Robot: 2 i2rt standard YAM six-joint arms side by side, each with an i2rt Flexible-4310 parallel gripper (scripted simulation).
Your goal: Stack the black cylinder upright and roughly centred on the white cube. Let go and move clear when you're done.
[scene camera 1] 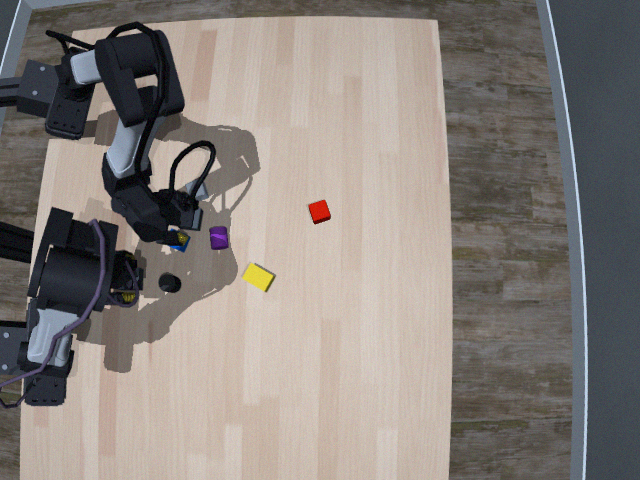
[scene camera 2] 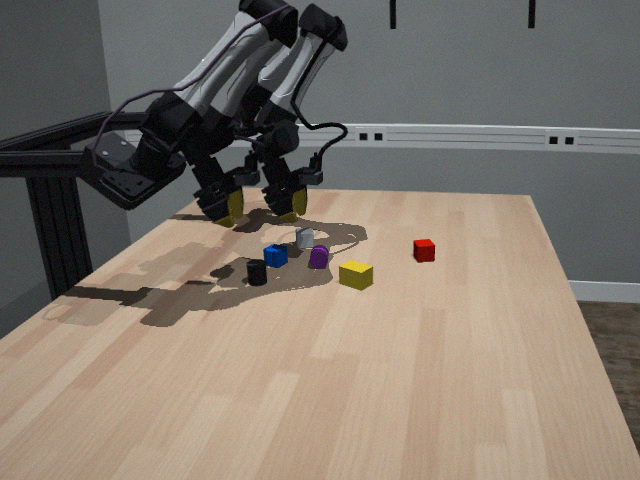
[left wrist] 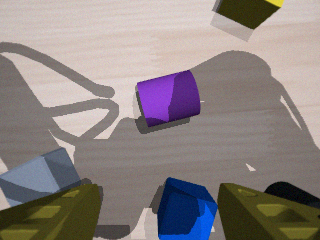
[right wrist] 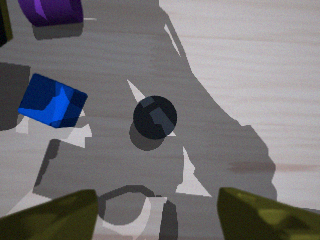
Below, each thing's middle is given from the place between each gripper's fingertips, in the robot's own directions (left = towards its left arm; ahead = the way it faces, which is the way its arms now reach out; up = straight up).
Labels:
Now: the black cylinder (right wrist: 155, 117) 7 cm behind my left hand (scene camera 2: 298, 218), 13 cm to the right of it and 9 cm below it. Round my left hand: blue cube (right wrist: 48, 101): 5 cm behind, 2 cm to the right, 10 cm below; purple cylinder (left wrist: 172, 97): 5 cm ahead, 2 cm to the right, 10 cm below; yellow block (scene camera 2: 353, 274): 15 cm ahead, 11 cm to the right, 10 cm below.
My right hand (scene camera 2: 235, 222) is 12 cm above the black cylinder and 4 cm short of it. The rest, counted from my right hand: blue cube 13 cm below, 11 cm to the left, 5 cm ahead; purple cylinder 16 cm ahead, 13 cm below, 11 cm to the left; yellow block 26 cm ahead, 13 cm below, 2 cm to the left.

